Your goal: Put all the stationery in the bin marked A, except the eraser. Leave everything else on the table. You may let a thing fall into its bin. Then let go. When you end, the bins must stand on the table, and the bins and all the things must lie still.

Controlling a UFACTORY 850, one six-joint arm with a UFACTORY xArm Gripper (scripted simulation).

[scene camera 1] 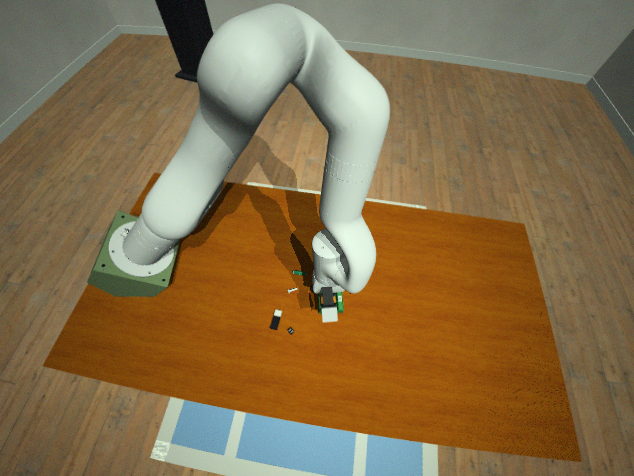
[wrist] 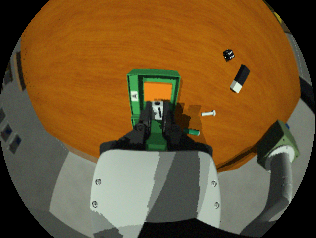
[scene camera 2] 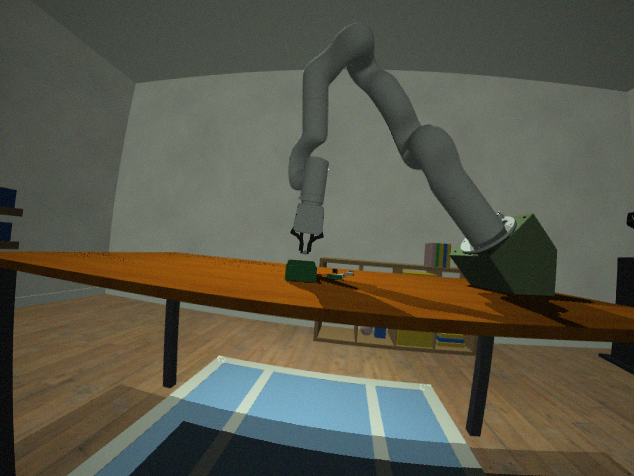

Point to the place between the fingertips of the gripper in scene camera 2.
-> At 304,253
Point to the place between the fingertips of the gripper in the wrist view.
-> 157,109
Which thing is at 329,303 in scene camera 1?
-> The gripper.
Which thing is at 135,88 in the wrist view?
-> A green bin.
